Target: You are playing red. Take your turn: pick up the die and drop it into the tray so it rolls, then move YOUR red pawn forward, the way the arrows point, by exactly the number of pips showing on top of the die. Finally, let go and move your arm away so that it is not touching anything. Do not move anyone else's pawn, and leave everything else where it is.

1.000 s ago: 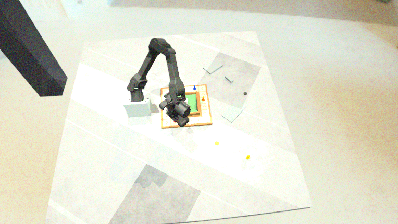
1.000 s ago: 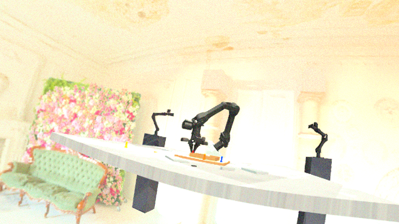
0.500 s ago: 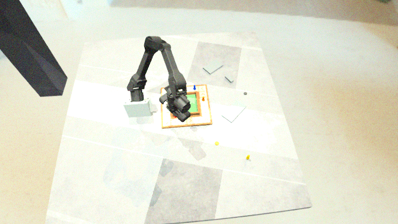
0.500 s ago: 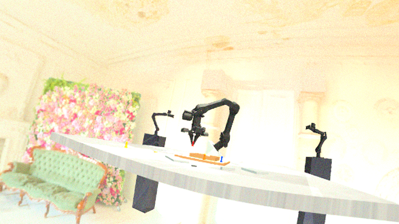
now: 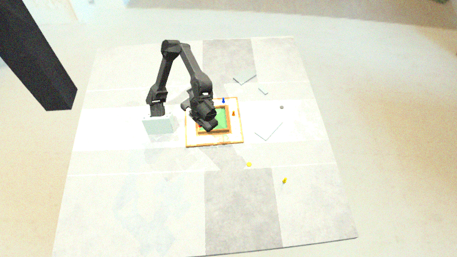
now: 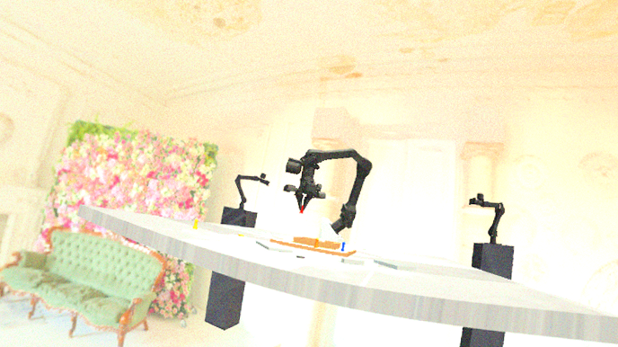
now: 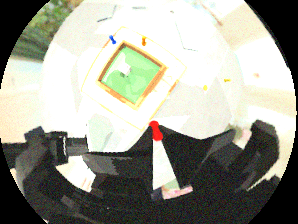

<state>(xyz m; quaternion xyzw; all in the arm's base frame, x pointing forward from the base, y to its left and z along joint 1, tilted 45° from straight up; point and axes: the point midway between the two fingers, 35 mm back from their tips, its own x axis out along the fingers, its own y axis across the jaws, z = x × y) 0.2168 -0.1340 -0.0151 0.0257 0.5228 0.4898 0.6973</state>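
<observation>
The green tray lies 60 mm ahead of my gripper tip, 110 mm to the left of it and 140 mm below it. From my gripper tip the other things lie so: red pawn: 10 mm above; then white die: 60 mm ahead, 130 mm to the left, 120 mm below; then orange pawn: 160 mm ahead, 140 mm to the left, 120 mm below.
</observation>
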